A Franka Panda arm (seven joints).
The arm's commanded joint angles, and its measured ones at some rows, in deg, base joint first. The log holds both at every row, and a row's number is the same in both.
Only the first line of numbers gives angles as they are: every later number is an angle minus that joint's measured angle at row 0.
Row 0, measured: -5.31 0.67 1.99 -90.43 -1.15 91.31 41.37
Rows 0 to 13, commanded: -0.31 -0.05 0.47 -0.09 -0.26 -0.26 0.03; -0.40 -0.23 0.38 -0.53 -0.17 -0.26 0.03; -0.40 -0.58 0.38 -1.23 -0.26 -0.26 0.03; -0.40 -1.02 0.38 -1.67 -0.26 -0.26 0.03; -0.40 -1.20 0.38 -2.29 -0.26 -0.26 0.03; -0.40 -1.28 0.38 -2.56 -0.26 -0.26 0.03; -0.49 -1.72 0.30 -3.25 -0.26 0.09 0.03; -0.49 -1.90 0.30 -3.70 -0.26 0.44 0.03; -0.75 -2.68 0.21 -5.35 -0.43 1.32 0.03; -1.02 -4.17 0.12 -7.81 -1.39 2.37 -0.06; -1.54 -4.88 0.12 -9.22 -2.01 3.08 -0.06; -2.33 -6.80 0.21 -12.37 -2.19 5.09 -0.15; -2.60 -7.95 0.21 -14.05 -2.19 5.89 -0.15; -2.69 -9.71 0.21 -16.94 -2.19 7.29 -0.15
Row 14, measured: -1.15 -2.45 -0.17 -6.47 -1.27 2.08 0.00
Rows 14 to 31, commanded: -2.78 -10.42 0.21 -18.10 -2.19 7.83 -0.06; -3.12 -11.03 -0.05 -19.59 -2.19 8.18 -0.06; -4.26 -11.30 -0.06 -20.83 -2.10 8.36 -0.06; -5.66 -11.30 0.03 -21.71 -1.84 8.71 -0.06; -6.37 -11.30 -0.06 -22.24 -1.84 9.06 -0.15; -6.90 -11.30 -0.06 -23.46 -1.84 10.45 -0.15; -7.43 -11.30 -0.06 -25.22 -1.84 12.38 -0.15; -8.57 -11.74 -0.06 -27.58 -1.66 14.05 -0.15; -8.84 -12.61 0.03 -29.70 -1.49 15.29 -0.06; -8.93 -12.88 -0.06 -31.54 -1.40 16.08 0.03; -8.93 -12.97 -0.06 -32.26 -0.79 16.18 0.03; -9.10 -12.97 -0.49 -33.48 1.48 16.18 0.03; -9.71 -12.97 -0.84 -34.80 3.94 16.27 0.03; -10.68 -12.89 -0.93 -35.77 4.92 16.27 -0.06; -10.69 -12.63 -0.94 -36.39 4.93 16.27 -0.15; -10.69 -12.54 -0.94 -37.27 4.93 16.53 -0.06; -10.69 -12.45 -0.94 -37.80 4.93 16.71 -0.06; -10.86 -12.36 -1.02 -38.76 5.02 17.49 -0.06
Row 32, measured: -10.18 -10.82 -1.08 -34.94 3.87 15.18 0.04
